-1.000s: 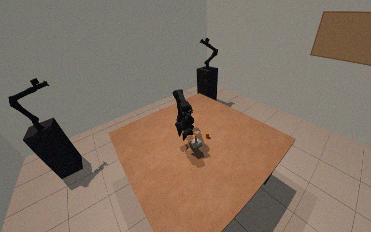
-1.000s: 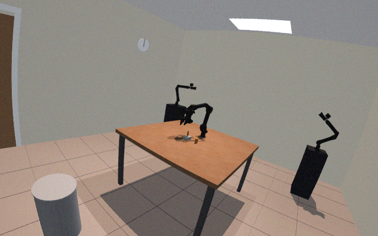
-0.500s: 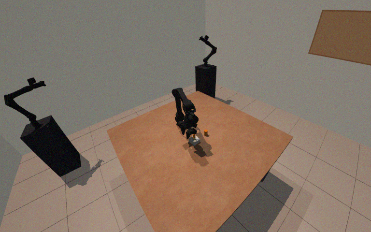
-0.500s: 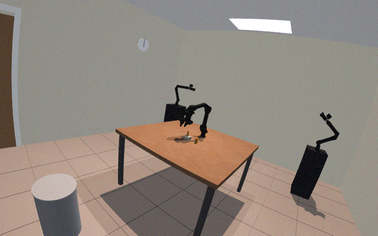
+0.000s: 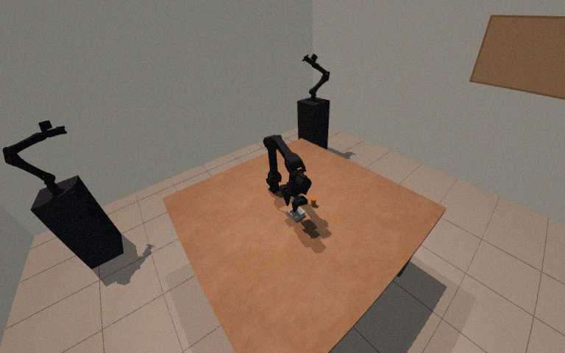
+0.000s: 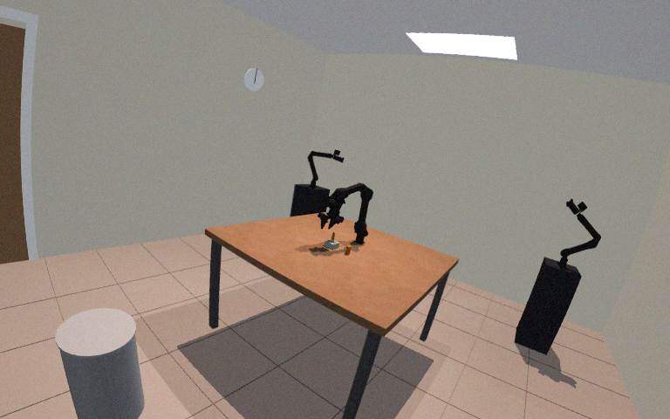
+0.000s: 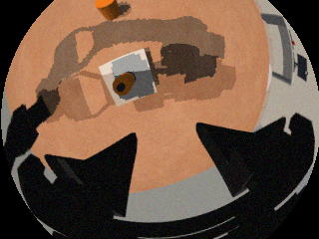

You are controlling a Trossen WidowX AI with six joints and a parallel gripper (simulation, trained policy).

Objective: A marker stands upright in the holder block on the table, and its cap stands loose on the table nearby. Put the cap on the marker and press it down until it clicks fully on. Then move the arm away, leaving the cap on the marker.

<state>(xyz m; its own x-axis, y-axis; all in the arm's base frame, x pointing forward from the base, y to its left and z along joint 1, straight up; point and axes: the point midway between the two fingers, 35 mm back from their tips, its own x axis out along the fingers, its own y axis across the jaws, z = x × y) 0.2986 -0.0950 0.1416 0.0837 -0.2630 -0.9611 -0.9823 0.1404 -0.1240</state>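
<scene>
My gripper tip is now 50 mm to the right of the orange marker, 30 mm past it and 30 mm above it. Also, from my gripper tip: orange cap 190 mm to the left, 80 mm below, 20 mm behind; then white holder block 90 mm below, 50 mm to the left, 30 mm behind.
</scene>
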